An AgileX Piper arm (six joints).
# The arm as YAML. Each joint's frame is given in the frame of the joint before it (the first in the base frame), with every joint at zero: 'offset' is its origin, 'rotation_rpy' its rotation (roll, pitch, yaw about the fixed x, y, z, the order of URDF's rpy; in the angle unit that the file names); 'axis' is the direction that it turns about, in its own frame. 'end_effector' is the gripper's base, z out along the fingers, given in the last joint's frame.
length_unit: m
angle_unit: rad
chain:
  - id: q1
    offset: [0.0, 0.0, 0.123]
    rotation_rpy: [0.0, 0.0, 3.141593]
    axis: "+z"
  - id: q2
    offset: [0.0, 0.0, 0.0]
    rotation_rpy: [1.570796, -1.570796, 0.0]
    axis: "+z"
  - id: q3
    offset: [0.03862, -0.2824, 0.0]
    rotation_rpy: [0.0, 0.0, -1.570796]
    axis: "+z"
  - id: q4
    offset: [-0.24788, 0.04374, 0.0]
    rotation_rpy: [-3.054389, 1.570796, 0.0]
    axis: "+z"
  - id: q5
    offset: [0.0, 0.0, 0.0]
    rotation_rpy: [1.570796, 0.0, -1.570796]
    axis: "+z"
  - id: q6
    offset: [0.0, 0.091, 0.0]
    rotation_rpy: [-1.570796, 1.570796, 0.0]
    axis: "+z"
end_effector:
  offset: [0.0, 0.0, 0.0]
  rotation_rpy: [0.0, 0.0, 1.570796]
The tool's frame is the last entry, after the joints.
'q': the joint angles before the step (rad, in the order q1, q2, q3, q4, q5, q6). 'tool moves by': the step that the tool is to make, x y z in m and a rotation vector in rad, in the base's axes. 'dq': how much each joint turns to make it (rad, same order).
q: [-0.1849, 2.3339, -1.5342, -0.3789, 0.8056, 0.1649]
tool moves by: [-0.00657, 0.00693, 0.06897, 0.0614, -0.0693, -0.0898]
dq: [0.0000, -0.1656, 0.0000, 0.1174, 0.1123, -0.0080]
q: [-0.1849, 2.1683, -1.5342, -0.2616, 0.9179, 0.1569]
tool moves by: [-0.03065, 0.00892, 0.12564, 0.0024, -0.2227, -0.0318]
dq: [0.0000, -0.3092, 0.0000, 0.0580, 0.0912, -0.0102]
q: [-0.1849, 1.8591, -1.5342, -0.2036, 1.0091, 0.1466]
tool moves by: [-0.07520, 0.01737, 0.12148, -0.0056, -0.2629, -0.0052]
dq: [0.0001, -0.3486, 0.0000, 0.0506, 0.0881, -0.0153]
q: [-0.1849, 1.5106, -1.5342, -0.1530, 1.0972, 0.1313]
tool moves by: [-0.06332, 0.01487, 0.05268, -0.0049, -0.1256, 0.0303]
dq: [0.0000, -0.2094, 0.0105, 0.0408, 0.0705, -0.0391]
